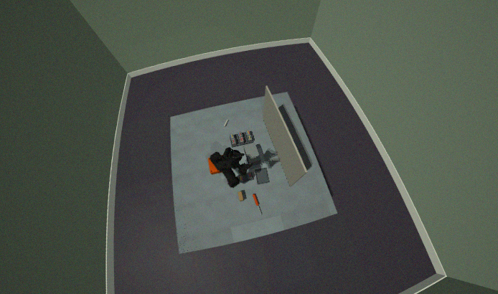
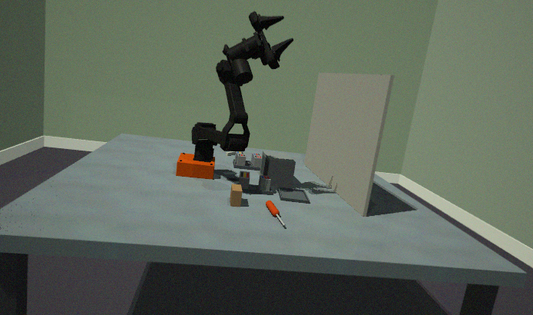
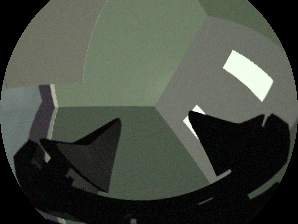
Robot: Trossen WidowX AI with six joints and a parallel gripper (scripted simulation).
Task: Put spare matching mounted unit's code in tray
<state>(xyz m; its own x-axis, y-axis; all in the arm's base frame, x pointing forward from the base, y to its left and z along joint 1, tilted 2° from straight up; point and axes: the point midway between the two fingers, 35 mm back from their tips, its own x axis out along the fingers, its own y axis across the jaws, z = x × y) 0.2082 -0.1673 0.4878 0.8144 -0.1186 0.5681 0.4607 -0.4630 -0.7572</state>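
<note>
Now: the spare 51 cm below my gripper tip, 43 cm to the left of it and 4 cm behind it. The rest, counted from my gripper tip: tall beige panel (33 cm below, 27 cm ahead, 26 cm to the left); grey mounted unit (50 cm below, 23 cm to the left, 4 cm ahead).
</note>
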